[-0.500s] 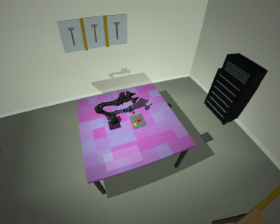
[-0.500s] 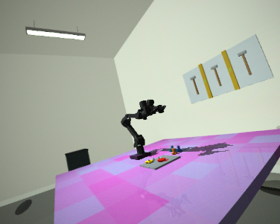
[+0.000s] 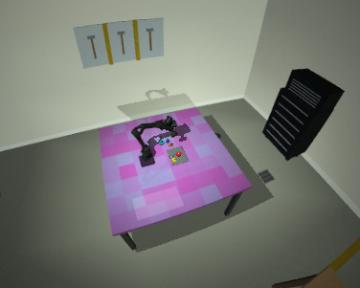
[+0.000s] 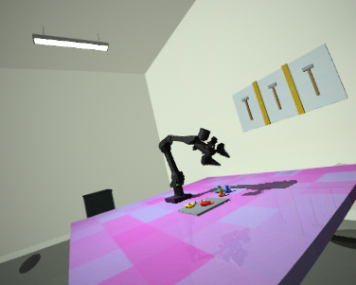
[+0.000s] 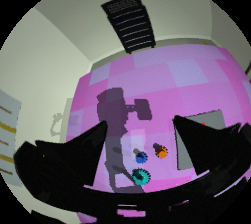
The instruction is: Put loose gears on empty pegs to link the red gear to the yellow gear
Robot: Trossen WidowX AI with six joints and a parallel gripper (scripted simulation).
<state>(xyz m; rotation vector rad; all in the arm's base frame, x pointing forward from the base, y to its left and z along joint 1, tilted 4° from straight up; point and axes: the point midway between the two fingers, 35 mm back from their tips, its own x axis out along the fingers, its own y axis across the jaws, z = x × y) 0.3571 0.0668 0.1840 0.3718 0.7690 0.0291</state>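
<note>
Now: gripper tip 17 cm above the blue gear, 8 cm past it and 5 cm to the right of it. Round my gripper tip: orange gear (17 cm below, 7 cm behind, 2 cm to the right); teal gear (17 cm below, 15 cm behind, 6 cm to the left); red arrow (18 cm below, 16 cm to the right, 3 cm behind).
</note>
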